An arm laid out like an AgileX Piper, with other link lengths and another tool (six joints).
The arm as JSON. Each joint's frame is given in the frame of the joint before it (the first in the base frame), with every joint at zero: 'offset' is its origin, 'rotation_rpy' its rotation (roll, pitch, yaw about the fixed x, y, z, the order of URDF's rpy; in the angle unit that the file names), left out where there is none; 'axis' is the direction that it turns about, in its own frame. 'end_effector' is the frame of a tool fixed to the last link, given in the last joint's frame.
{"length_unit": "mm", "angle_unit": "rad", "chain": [
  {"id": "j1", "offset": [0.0, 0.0, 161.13], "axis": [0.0, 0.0, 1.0]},
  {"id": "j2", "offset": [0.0, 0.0, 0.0], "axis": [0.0, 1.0, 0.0]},
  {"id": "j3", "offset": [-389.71, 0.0, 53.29], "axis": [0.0, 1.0, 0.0]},
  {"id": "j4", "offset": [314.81, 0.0, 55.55], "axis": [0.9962, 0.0, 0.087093]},
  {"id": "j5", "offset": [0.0, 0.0, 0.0], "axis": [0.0, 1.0, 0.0]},
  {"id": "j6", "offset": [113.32, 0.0, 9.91], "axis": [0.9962, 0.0, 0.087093]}
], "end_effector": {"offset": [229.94, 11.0, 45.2], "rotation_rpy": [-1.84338, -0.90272, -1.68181]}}
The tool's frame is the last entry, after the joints.
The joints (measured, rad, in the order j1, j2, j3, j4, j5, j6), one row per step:
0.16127, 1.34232, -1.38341, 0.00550, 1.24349, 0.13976
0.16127, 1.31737, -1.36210, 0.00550, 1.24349, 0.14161
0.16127, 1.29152, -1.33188, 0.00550, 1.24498, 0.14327
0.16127, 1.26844, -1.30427, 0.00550, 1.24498, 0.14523
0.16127, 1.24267, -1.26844, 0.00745, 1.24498, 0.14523
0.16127, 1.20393, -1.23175, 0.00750, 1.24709, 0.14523
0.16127, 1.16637, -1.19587, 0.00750, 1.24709, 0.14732
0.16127, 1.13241, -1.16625, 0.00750, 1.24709, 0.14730
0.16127, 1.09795, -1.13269, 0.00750, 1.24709, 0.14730
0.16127, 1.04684, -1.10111, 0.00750, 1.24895, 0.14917
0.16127, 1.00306, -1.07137, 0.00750, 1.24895, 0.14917
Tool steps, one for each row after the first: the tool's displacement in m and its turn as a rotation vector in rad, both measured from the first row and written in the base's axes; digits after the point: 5 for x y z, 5 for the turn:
-0.00878, -0.00148, 0.00076, 0.00139, -0.00345, -0.00166
-0.02015, -0.00337, -0.00296, 0.00116, 0.00246, -0.00315
-0.03003, -0.00503, -0.00656, 0.00127, 0.00707, -0.00491
-0.04232, -0.00640, -0.01324, 0.00154, 0.01732, -0.00469
-0.05718, -0.00880, -0.01580, 0.00158, 0.01738, -0.00467
-0.07089, -0.01108, -0.01864, 0.00274, 0.01588, -0.00655
-0.08253, -0.01297, -0.02029, 0.00344, 0.01160, -0.00652
-0.09502, -0.01501, -0.02411, 0.00359, 0.01071, -0.00651
-0.10966, -0.01744, -0.02204, 0.00730, -0.00658, -0.00813
-0.12216, -0.01947, -0.02200, 0.00961, -0.02042, -0.00809

